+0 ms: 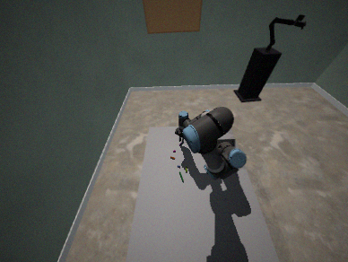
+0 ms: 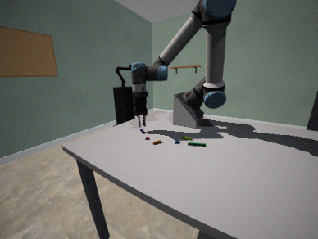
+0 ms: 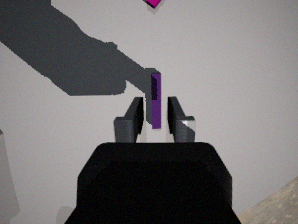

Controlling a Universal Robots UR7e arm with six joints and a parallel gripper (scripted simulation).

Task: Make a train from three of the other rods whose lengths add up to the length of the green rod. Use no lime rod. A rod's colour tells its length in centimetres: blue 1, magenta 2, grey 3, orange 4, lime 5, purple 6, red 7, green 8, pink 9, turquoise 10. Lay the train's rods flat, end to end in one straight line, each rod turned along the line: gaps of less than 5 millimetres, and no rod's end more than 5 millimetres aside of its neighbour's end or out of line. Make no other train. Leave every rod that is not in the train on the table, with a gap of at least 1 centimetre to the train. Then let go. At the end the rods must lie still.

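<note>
Now: hand 50 mm above the purple rod. Also, from my hand: lime rod 10 mm behind, 260 mm to the left, 50 mm below; magenta rod 80 mm ahead, 80 mm to the left, 50 mm below; orange rod 100 mm ahead, 140 mm to the left, 50 mm below.
</note>
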